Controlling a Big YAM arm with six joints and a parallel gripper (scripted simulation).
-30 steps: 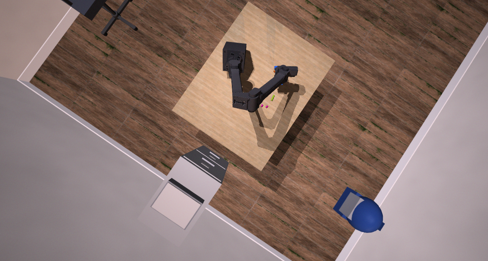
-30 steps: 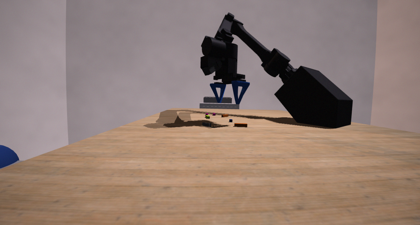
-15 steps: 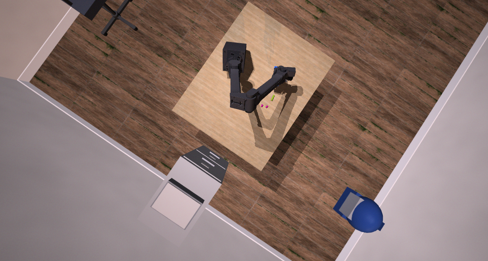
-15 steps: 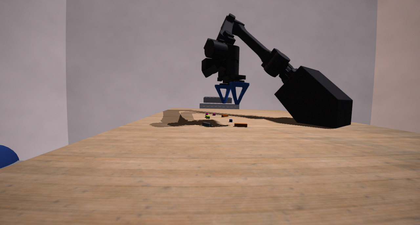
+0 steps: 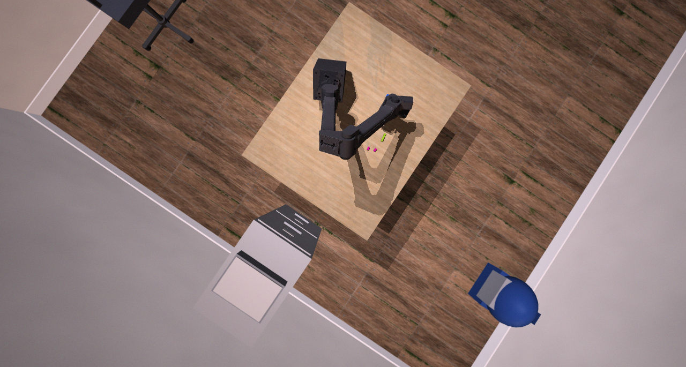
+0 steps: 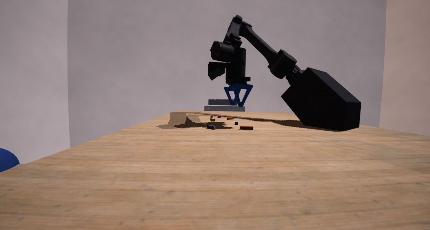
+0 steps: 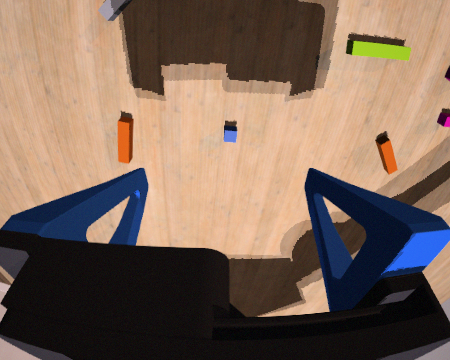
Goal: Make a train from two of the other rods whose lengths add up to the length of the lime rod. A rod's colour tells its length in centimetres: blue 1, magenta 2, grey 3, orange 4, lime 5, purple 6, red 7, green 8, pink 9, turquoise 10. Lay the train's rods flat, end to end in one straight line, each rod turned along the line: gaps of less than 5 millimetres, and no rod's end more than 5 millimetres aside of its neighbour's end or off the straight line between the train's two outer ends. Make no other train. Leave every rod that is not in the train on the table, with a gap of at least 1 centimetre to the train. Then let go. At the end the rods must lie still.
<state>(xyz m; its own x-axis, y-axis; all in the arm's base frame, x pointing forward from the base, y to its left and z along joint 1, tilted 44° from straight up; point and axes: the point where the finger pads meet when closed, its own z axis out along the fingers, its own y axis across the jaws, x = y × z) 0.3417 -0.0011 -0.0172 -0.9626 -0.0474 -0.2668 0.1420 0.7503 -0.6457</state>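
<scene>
Right now my hand is 7 cm above the blue rod. Round my hand: grey rod (11 cm ahead, 7 cm below, 6 cm to the left); then lime rod (12 cm to the right, 7 cm below, 5 cm ahead).
</scene>
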